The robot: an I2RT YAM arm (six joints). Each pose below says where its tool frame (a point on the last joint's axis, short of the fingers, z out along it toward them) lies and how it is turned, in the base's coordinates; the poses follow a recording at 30 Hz.
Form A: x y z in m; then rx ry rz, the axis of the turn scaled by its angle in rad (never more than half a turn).
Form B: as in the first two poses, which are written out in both.
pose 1, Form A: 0.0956 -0.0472 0.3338 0.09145 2.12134 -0.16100
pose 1, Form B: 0.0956 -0.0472 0.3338 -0.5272 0.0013 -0.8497 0.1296 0.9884 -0.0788
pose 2, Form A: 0.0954 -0.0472 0.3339 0.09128 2.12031 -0.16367
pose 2, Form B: 0.0954 -0.0472 0.3339 -0.5265 0.0001 -0.8502 0.1306 0.9881 -0.0808
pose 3, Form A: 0.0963 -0.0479 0.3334 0.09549 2.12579 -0.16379
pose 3, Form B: 0.0963 -0.0479 0.3334 -0.5310 0.0035 -0.8474 0.1332 0.9879 -0.0794
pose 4, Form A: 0.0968 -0.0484 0.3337 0.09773 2.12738 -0.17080
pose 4, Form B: 0.0968 -0.0484 0.3337 -0.5328 0.0025 -0.8463 0.1375 0.9870 -0.0837
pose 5, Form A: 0.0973 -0.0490 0.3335 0.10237 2.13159 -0.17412
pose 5, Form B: 0.0973 -0.0490 0.3335 -0.5364 0.0048 -0.8440 0.1417 0.9863 -0.0844
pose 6, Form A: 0.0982 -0.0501 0.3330 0.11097 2.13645 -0.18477
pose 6, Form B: 0.0982 -0.0501 0.3330 -0.5410 0.0073 -0.8410 0.1516 0.9844 -0.0890
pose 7, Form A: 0.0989 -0.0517 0.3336 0.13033 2.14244 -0.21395
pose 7, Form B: 0.0989 -0.0517 0.3336 -0.5476 0.0106 -0.8367 0.1758 0.9790 -0.1027
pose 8, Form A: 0.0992 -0.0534 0.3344 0.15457 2.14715 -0.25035
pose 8, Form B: 0.0992 -0.0534 0.3344 -0.5537 0.0148 -0.8326 0.2059 0.9712 -0.1197
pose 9, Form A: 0.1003 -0.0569 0.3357 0.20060 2.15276 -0.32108
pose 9, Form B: 0.1003 -0.0569 0.3357 -0.5637 0.0226 -0.8257 0.2625 0.9527 -0.1532
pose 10, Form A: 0.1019 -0.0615 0.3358 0.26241 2.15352 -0.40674
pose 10, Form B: 0.1019 -0.0615 0.3358 -0.5718 0.0367 -0.8196 0.3331 0.9233 -0.1910
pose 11, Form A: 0.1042 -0.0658 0.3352 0.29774 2.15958 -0.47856
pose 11, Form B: 0.1042 -0.0658 0.3352 -0.5853 0.0391 -0.8099 0.3776 0.8971 -0.2296
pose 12, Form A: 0.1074 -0.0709 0.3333 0.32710 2.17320 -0.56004
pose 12, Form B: 0.1074 -0.0709 0.3333 -0.6079 0.0376 -0.7932 0.4163 0.8657 -0.2780
